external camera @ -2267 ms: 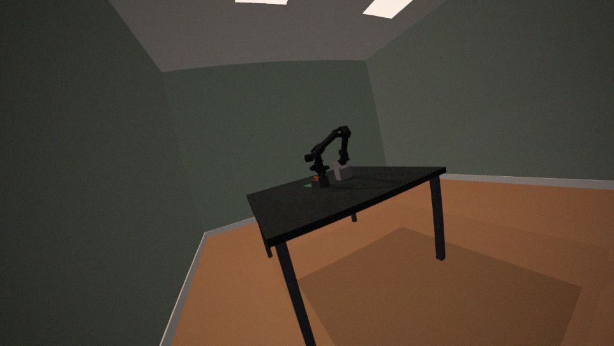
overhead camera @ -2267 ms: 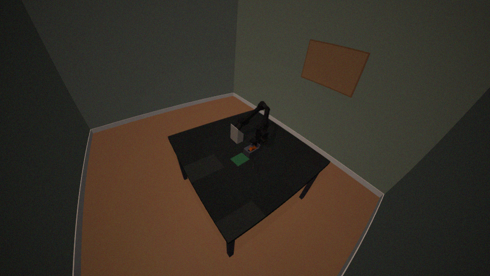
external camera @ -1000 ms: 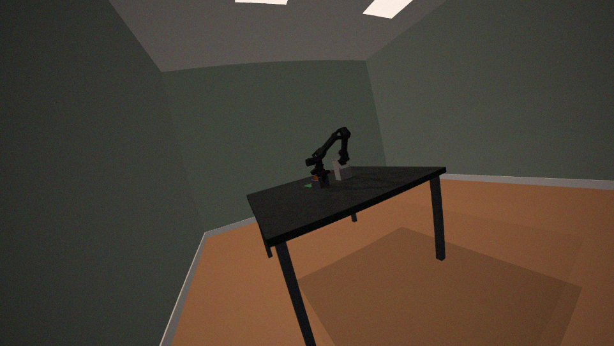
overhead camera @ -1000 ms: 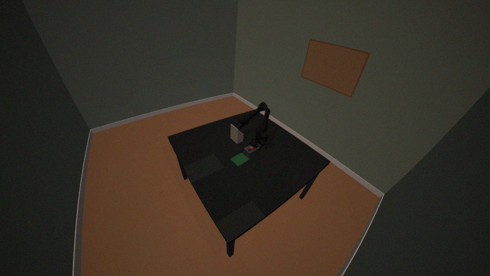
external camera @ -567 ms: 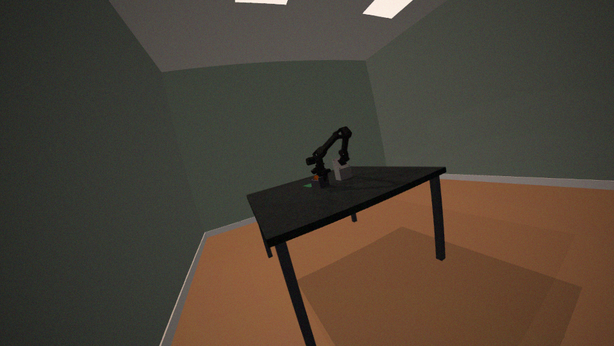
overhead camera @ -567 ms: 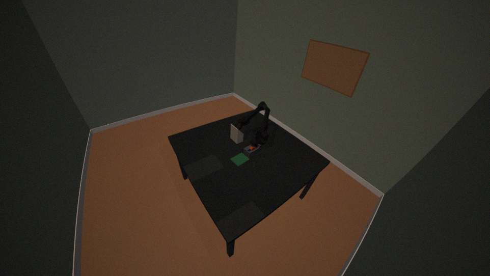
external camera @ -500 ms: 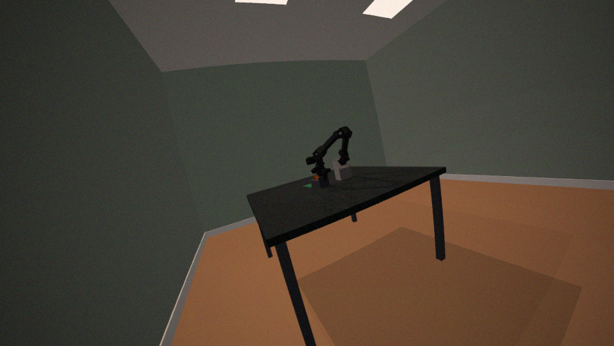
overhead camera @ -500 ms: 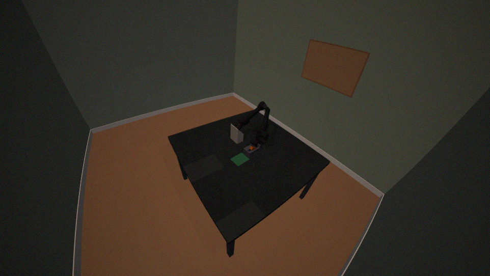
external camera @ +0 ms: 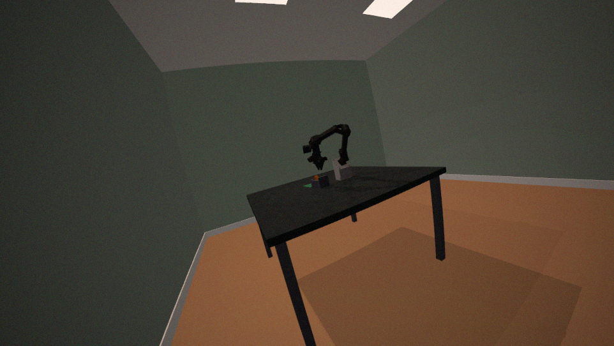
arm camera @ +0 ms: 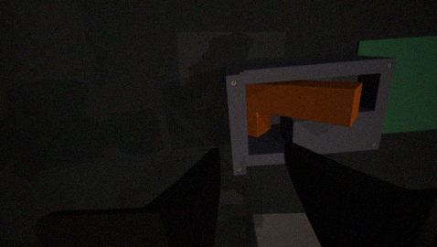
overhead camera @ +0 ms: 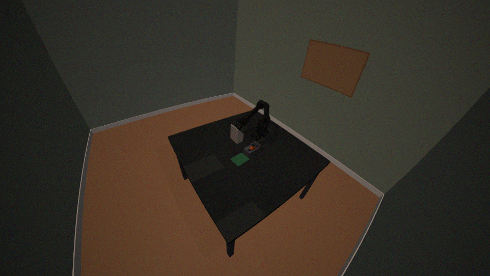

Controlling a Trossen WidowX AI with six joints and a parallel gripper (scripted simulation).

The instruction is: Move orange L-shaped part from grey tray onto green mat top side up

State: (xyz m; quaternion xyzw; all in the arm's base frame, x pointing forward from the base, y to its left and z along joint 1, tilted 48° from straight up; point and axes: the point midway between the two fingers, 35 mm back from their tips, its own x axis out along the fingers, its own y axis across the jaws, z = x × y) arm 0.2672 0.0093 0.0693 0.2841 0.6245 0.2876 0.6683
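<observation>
The orange L-shaped part is 100 mm below my gripper tip, 40 mm to the right of it and 10 mm behind it. From my gripper tip the other things lie so: green mat: 220 mm to the right, 160 mm below.
</observation>
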